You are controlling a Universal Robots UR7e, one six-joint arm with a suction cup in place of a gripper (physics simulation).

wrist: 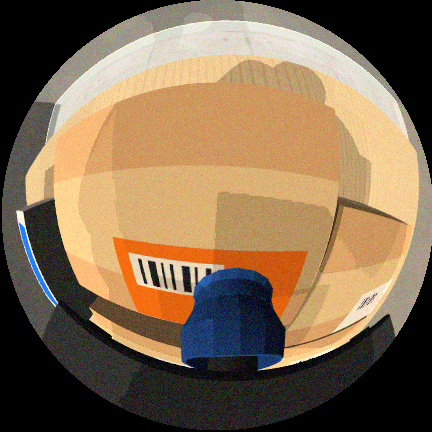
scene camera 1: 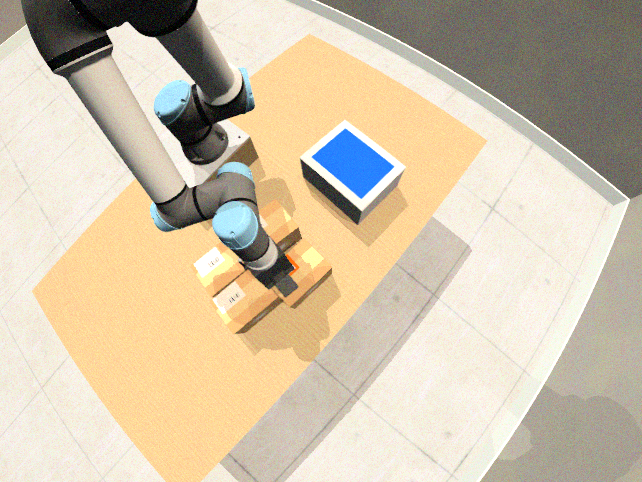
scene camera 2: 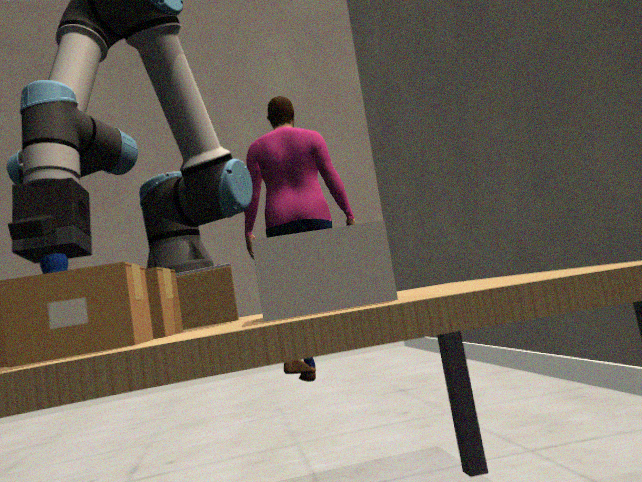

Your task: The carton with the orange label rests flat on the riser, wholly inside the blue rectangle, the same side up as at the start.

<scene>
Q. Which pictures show the riser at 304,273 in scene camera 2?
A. The wrist view, scene camera 1 and scene camera 2: all of them.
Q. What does the riser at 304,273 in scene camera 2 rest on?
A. The table.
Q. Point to a riser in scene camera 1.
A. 356,174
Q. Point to a riser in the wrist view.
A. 38,225
</scene>
